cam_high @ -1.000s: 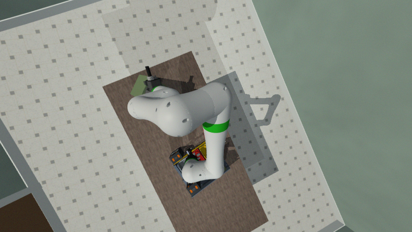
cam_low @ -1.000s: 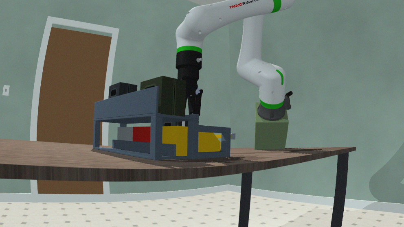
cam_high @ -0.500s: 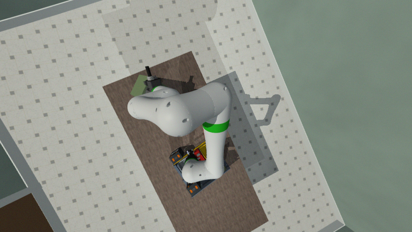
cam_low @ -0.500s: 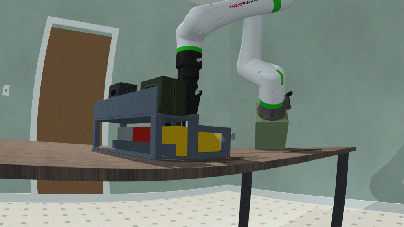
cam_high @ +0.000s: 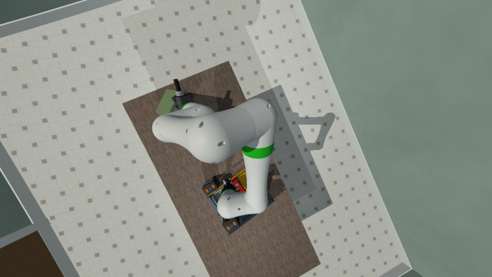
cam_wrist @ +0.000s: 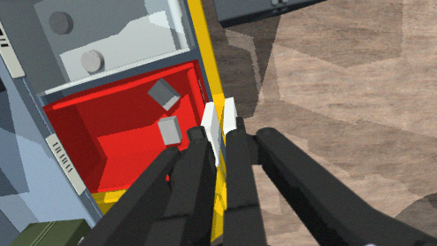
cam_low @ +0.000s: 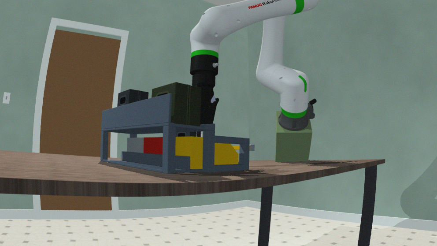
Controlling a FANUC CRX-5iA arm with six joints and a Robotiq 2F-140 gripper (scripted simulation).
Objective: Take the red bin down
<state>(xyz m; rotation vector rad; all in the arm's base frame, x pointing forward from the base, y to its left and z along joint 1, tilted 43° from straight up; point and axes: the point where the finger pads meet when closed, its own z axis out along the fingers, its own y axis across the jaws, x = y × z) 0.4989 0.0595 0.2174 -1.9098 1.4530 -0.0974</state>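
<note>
Now: hand 3 cm above the thin yellow bar. From my hand the other things lie so: red open bin (9 cm ahead, 4 cm to the left, 5 cm below); then grey bin (14 cm ahead, 6 cm to the right, 5 cm below); then yellow bin (5 cm ahead, 14 cm to the left, 5 cm below).
</note>
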